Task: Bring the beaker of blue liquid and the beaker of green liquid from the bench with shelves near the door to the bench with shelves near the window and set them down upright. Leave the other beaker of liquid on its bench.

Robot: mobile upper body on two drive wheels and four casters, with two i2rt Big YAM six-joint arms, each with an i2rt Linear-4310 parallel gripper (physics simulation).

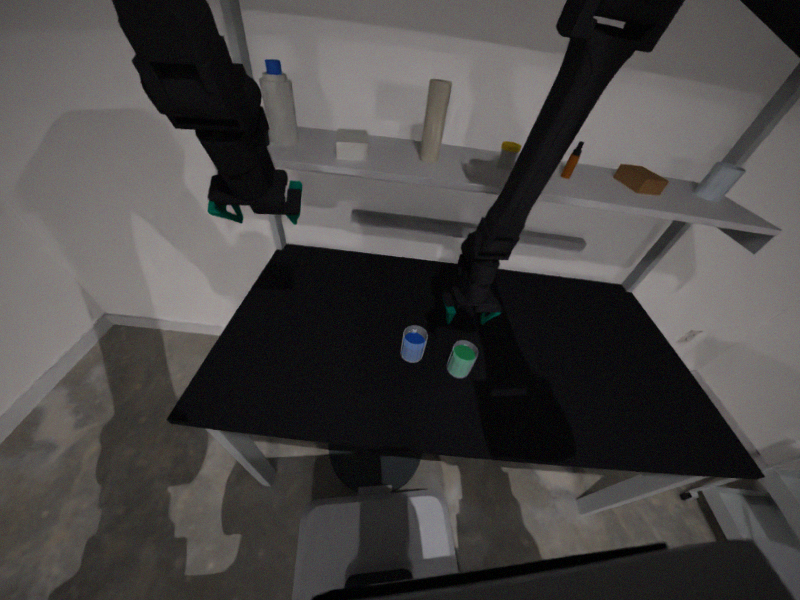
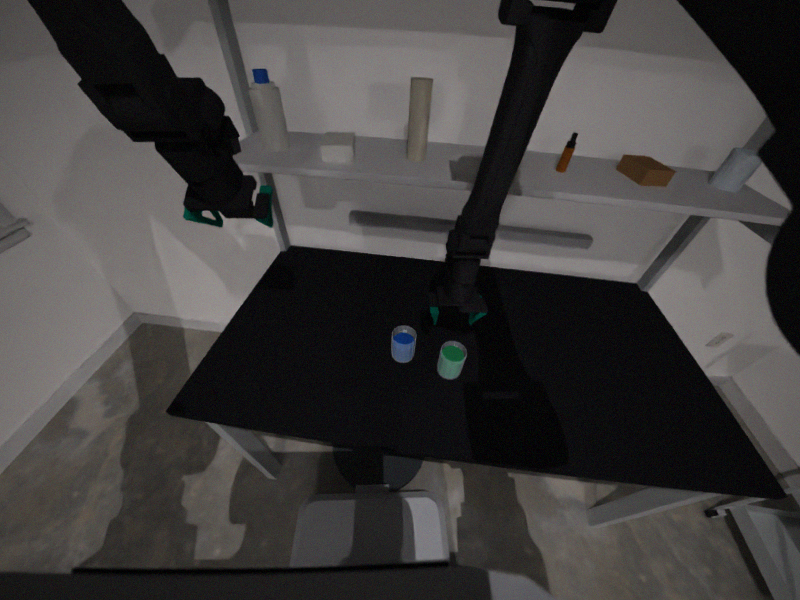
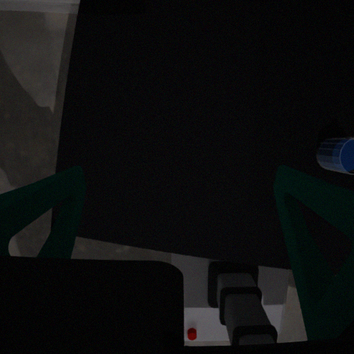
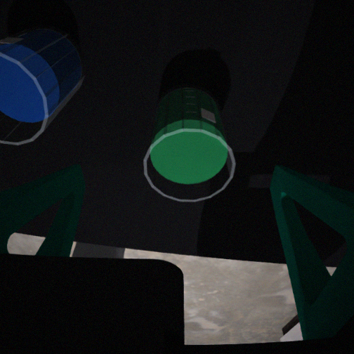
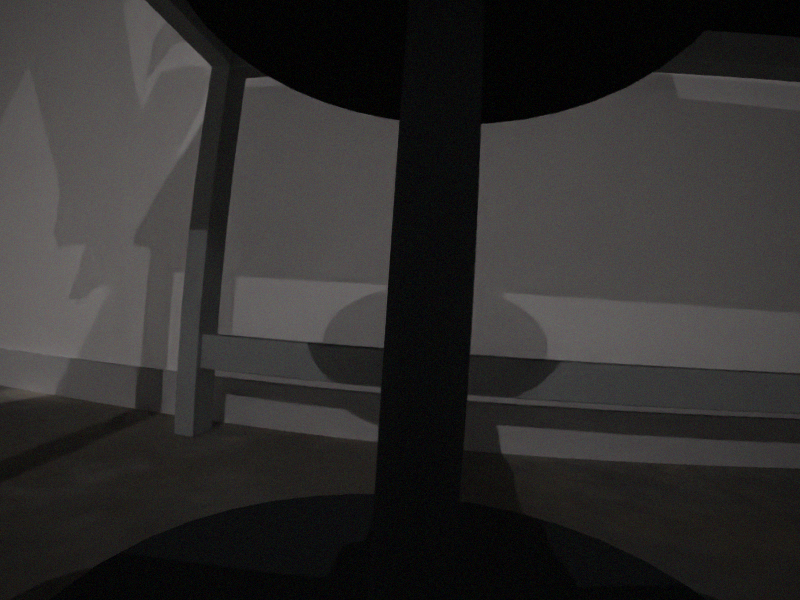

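The beaker of blue liquid (image 1: 413,345) (image 2: 403,345) (image 3: 340,155) (image 4: 37,80) stands upright on the black bench top (image 1: 310,387) (image 2: 303,387). The beaker of green liquid (image 1: 462,360) (image 2: 451,361) (image 4: 189,145) stands upright on the same bench, a little to the right of the blue one. My right gripper (image 1: 473,316) (image 2: 457,316) (image 4: 177,175) is open and empty, above and behind the green beaker. My left gripper (image 1: 263,209) (image 2: 240,213) (image 3: 179,175) is open and empty, high over the bench's far left side. The third beaker does not show.
A shelf (image 1: 387,169) (image 2: 381,174) above the bench holds a blue-capped bottle (image 1: 279,109), a white box (image 1: 352,145), a beige cylinder (image 1: 435,121), an orange bottle (image 1: 571,162) and a brown block (image 1: 639,179). A dark round stool (image 1: 374,470) stands at the bench's front edge.
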